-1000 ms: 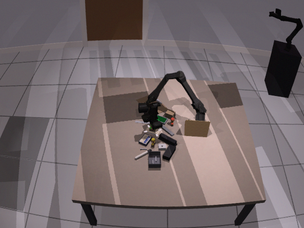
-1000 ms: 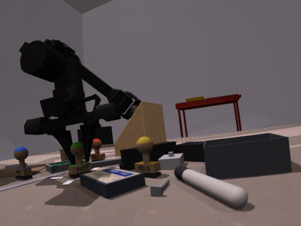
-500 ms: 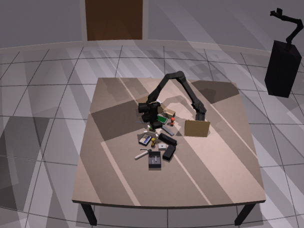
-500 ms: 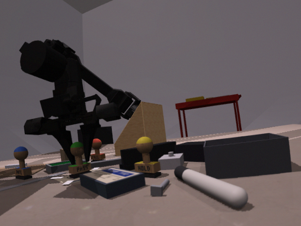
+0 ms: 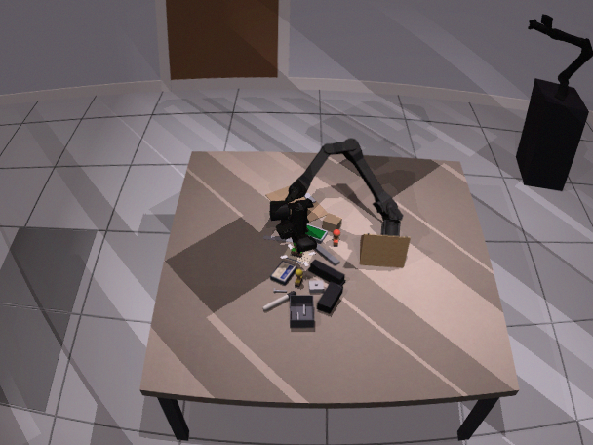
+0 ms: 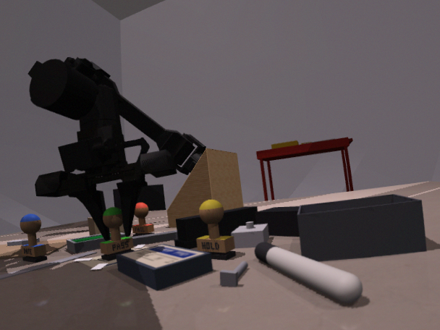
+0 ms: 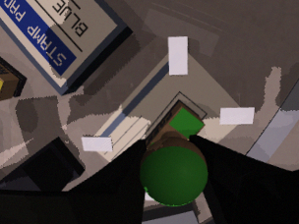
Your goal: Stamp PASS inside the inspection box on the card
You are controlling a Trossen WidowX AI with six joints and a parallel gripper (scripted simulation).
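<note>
The card is 30 mm below my gripper tip. The rest, counted from my gripper tip: green-knobbed stamp: right at my gripper tip; then stamp pad box: 100 mm to the left, 40 mm ahead, 10 mm below; then green ink pad: 120 mm to the right, 50 mm behind, 20 mm below.
</note>
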